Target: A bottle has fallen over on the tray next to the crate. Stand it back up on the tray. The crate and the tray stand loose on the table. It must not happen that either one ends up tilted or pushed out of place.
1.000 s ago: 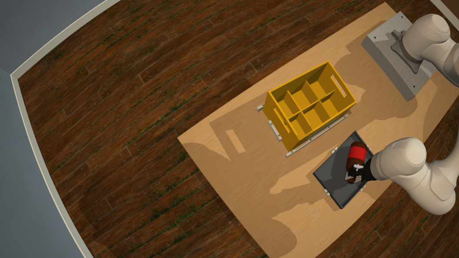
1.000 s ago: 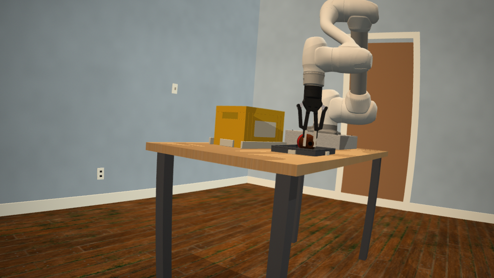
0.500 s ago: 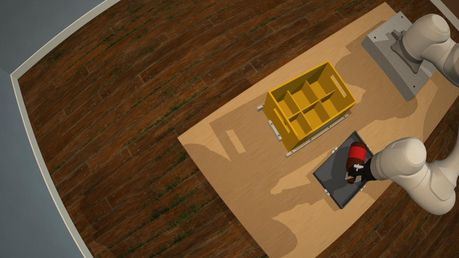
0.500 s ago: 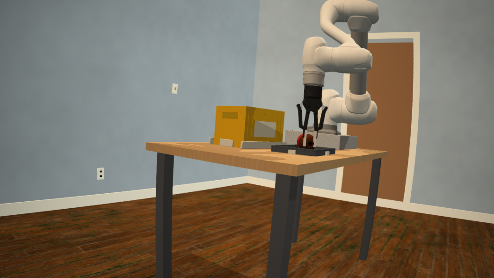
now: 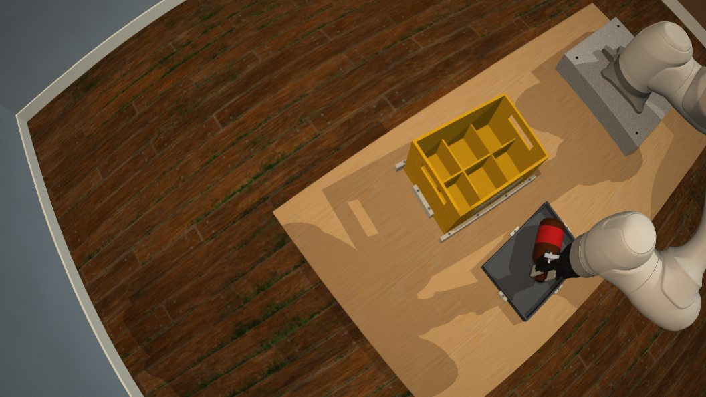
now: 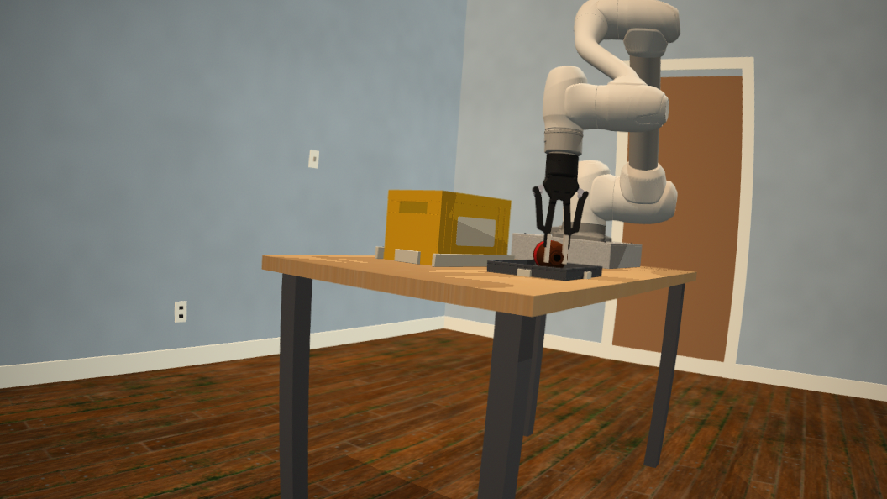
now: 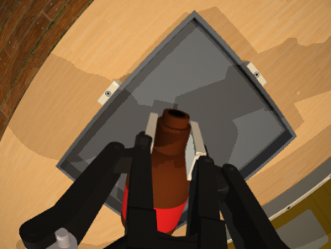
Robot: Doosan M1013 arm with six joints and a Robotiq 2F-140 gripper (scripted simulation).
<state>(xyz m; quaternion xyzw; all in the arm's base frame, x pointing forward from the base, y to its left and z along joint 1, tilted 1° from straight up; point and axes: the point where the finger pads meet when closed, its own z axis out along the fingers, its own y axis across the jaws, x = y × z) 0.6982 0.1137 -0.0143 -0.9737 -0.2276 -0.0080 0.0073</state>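
The bottle lies 50 mm behind my hand, 20 mm to the right of it and 20 mm below it. Round my hand: yellow crate 60 mm behind, 310 mm to the right, 20 mm above; then dark grey tray 30 mm behind, 20 mm to the right, 50 mm below.
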